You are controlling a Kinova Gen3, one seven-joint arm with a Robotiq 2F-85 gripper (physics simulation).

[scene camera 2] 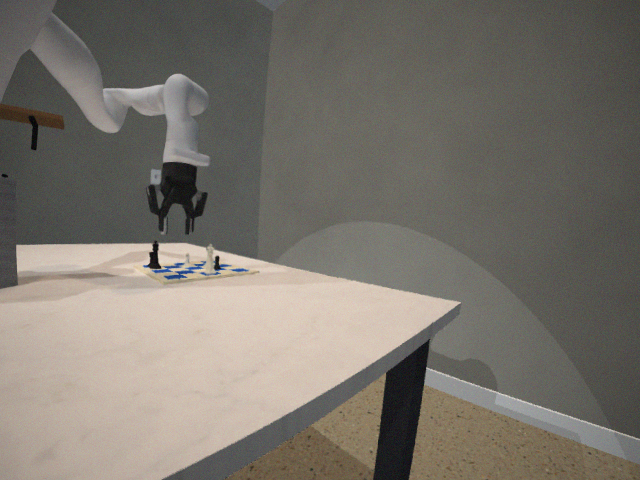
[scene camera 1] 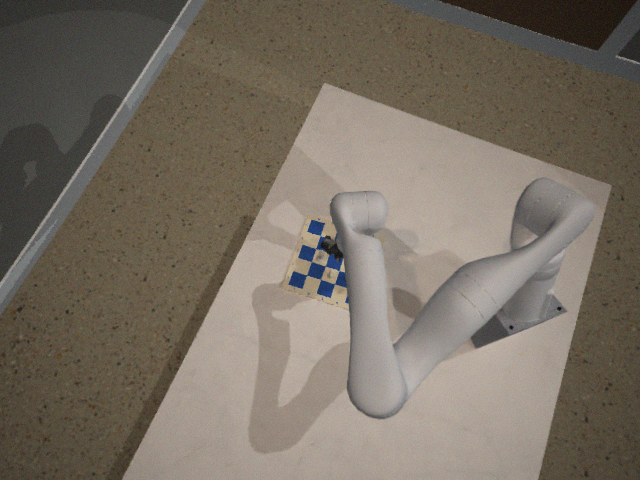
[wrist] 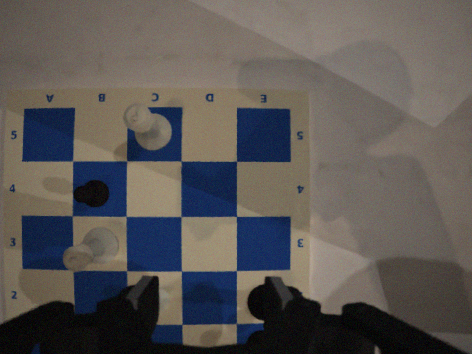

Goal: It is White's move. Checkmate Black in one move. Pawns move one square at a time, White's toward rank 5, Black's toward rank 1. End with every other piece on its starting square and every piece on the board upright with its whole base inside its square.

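Pixels of known places: gripper, fingertip midpoint: [scene camera 2: 176,234] [wrist: 211,296]; arm's base, origin of the base link: [scene camera 1: 521,303].
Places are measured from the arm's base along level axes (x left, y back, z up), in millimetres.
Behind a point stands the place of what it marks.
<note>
My gripper [scene camera 1: 333,249] [scene camera 2: 176,226] {x -22, y -376, z -119 mm} [wrist: 211,296] {x -22, y -376, z -119 mm} is partly open and empty, pointing down above the pieces. In the wrist view its fingers overlap C2 and E2. A tall white king [scene camera 2: 209,260] {x -115, y -410, z -170 mm} [wrist: 153,131] {x -109, y -410, z -173 mm} stands on C5. A white piece [scene camera 1: 320,256] {x -32, y -454, z -176 mm} [wrist: 102,245] {x -37, y -447, z -184 mm}, seemingly a rook, stands on B3. A black pawn [scene camera 2: 217,262] {x -74, y -454, z -183 mm} [wrist: 95,193] {x -71, y -451, z -185 mm} stands on B4. A white pawn [scene camera 1: 329,274] {x 8, y -418, z -176 mm} [scene camera 2: 187,259] {x 1, y -414, z -182 mm} [wrist: 164,299] {x 3, y -409, z -193 mm} on C2 is mostly behind the left finger. A tall black piece [scene camera 2: 156,258] {x 3, y -340, z -175 mm} [wrist: 257,301] {x 5, y -346, z -188 mm} on E2 is partly behind the right finger. A shorter black piece [scene camera 2: 150,259] {x 38, y -337, z -182 mm} stands near it.
The blue and cream board [scene camera 1: 285,285] {x 62, y -519, z -198 mm} [scene camera 2: 166,281] {x -141, y -309, z -199 mm} [wrist: 301,215] {x -52, y -312, z -198 mm} lies on the pale table [scene camera 1: 439,149] {x -446, y -222, z -204 mm} [scene camera 2: 258,351] {x -449, y -273, z -204 mm}. The arm [scene camera 1: 367,310] {x 171, y -322, z 260 mm} [scene camera 2: 178,118] {x -45, y -356, z 136 mm} covers the board's right part in scene camera 1. Rank 1 is largely hidden by the gripper in the wrist view.
</note>
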